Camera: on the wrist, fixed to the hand. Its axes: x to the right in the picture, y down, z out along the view.
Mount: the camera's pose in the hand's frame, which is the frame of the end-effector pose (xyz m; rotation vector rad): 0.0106 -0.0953 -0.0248 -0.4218 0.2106 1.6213
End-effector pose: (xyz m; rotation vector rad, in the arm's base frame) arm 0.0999 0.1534 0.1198 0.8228 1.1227 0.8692
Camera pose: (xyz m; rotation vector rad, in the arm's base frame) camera 0.0934 0.1246 0.0253 1.2304 0.1692 2.4486
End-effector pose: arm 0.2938 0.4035 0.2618 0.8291 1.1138 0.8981
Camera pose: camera 0.2886 0.3768 0.1666 1.2311 0.1492 2.4745
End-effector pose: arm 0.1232 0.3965 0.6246 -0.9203 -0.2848 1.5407
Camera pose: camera 0.2100 0.4185 0.6670 1.5395 -0.3971 -2.3915
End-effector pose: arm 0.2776 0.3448 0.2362 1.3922 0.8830 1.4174
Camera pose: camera 0.2662 0.3870 0.1473 -1.5202 0.7153 -2.5763
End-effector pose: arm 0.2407 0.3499 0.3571 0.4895 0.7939 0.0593
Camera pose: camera 0.2186 0.2777 0.2930 0.6122 0.3803 1.7599
